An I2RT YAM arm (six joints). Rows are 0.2 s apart.
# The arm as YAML. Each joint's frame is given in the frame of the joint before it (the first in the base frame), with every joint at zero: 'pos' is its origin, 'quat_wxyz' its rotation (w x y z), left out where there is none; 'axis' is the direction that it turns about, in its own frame. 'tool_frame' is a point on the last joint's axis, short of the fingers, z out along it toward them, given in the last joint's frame.
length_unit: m
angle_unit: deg
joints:
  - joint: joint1
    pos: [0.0, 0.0, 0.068]
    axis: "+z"
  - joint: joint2
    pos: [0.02, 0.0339, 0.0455]
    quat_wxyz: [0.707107, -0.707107, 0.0, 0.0]
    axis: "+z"
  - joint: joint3
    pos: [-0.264, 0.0, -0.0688]
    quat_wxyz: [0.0, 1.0, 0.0, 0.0]
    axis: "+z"
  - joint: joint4
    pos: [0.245, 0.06, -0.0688]
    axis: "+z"
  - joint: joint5
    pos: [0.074, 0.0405, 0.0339]
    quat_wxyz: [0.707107, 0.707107, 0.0, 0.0]
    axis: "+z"
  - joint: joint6
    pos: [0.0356, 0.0, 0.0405]
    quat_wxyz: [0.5, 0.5, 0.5, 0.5]
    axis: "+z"
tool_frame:
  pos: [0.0, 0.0, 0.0]
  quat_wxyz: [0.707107, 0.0, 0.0, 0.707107]
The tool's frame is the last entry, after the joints.
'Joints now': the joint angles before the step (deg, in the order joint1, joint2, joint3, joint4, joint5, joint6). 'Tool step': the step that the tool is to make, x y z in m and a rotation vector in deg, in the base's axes. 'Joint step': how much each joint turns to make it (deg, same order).
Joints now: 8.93, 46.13, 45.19, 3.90, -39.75, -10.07
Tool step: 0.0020, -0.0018, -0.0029, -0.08, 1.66, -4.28
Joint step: 0.01, -0.01, -0.01, -1.64, 4.29, 0.02
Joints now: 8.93, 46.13, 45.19, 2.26, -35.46, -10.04
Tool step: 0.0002, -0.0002, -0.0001, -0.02, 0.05, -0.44
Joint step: 0.00, 0.00, 0.01, -0.07, 0.44, -0.03
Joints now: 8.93, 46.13, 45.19, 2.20, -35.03, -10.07
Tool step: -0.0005, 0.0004, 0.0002, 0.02, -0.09, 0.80
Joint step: 0.02, -0.03, -0.01, 0.08, -0.77, 0.03
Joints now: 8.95, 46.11, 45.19, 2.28, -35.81, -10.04
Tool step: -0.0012, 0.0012, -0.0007, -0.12, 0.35, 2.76
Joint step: 0.00, 0.01, 0.00, -0.36, -2.76, -0.01
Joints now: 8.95, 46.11, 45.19, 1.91, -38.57, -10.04
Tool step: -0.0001, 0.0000, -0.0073, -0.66, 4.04, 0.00
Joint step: 0.01, 0.01, 0.00, -4.11, 0.01, -0.03
